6 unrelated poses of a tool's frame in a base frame.
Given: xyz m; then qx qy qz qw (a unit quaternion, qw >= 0).
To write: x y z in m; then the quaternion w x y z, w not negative. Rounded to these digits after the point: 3 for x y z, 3 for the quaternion.
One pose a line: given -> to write
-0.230 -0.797 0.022 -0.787 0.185 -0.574 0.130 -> -0.230 -0.797 0.022 0.130 -0.787 0.185 -0.574
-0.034 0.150 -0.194 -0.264 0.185 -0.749 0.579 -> -0.034 0.150 -0.194 0.579 -0.264 0.185 -0.749
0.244 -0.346 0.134 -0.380 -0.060 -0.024 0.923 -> 0.244 -0.346 0.134 0.923 -0.380 -0.060 -0.024
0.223 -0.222 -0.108 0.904 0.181 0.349 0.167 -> 0.223 -0.222 -0.108 0.167 0.904 0.181 0.349
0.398 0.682 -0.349 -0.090 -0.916 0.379 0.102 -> 0.398 0.682 -0.349 0.102 -0.090 -0.916 0.379
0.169 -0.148 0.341 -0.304 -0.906 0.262 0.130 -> 0.169 -0.148 0.341 0.130 -0.304 -0.906 0.262
